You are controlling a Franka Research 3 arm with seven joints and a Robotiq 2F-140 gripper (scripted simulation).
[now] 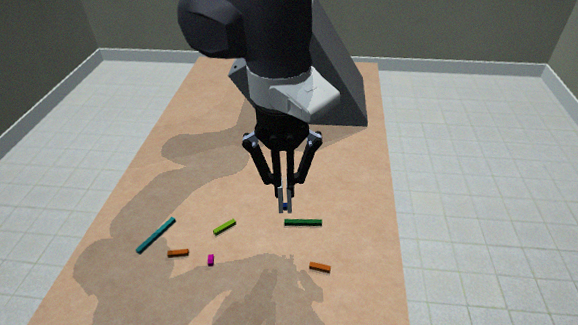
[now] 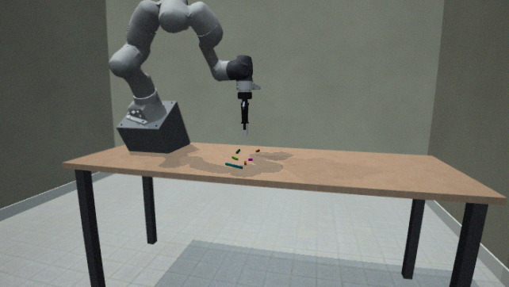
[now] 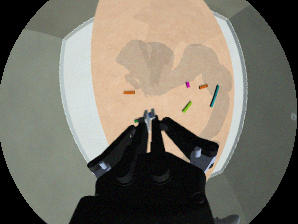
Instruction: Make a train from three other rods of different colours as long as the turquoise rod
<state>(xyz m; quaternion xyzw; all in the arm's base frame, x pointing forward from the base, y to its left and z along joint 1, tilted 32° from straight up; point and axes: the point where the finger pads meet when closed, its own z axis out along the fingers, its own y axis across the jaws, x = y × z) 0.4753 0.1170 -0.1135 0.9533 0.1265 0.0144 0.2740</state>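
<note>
My hand is 5 cm past the green rod, 2 cm to the right of it and 13 cm above it. From my hand the other things lie so: blue rod (3 cm below); then magenta rod (8 cm ahead, 13 cm to the right, 13 cm below); then lime rod (13 cm to the right, 13 cm below).
</note>
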